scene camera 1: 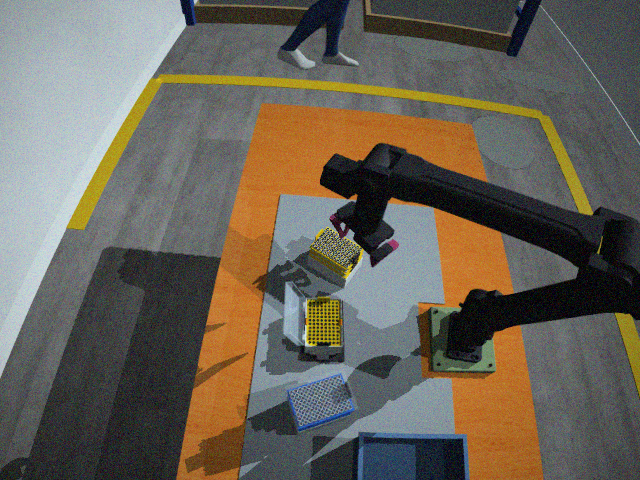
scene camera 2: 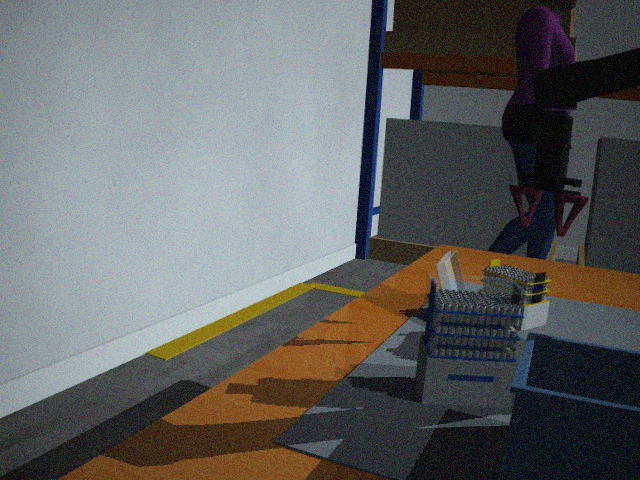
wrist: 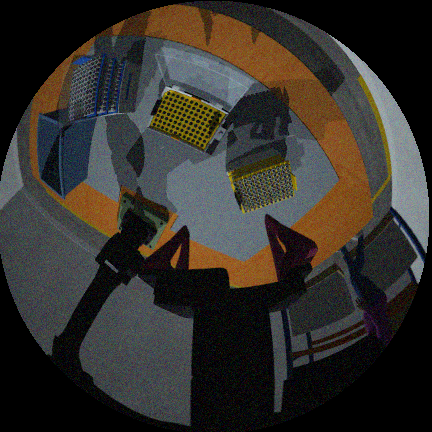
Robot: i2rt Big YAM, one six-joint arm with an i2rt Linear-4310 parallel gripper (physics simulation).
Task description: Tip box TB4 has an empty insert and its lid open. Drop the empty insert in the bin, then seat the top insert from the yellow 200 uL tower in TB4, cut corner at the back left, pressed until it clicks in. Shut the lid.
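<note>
Tip box TB4 [scene camera 1: 323, 353] stands on the grey mat with its clear lid [scene camera 1: 293, 316] [scene camera 2: 448, 272] [wrist: 200, 70] open. A yellow insert [scene camera 1: 323, 321] [wrist: 189, 119] with empty holes lies in the box. The yellow tower [scene camera 1: 337, 250] [scene camera 2: 535, 290] [wrist: 265, 186] stands behind the box, turned at an angle, its top insert full of tips. My gripper [scene camera 1: 358, 251] [scene camera 2: 543, 230] [wrist: 225, 223] is open and empty, high above the mat near the tower. The blue bin [scene camera 1: 413, 436] [scene camera 2: 573, 428] [wrist: 62, 155] is at the front; part of it lies outside the scene camera 1 view.
A blue-edged tower [scene camera 1: 320, 401] [scene camera 2: 475, 335] [wrist: 92, 90] full of tips stands between TB4 and the bin. The arm's green base plate [scene camera 1: 485, 356] [wrist: 162, 225] is right of TB4. A person [scene camera 1: 330, 25] [scene camera 2: 535, 62] [wrist: 367, 295] is beyond the orange table.
</note>
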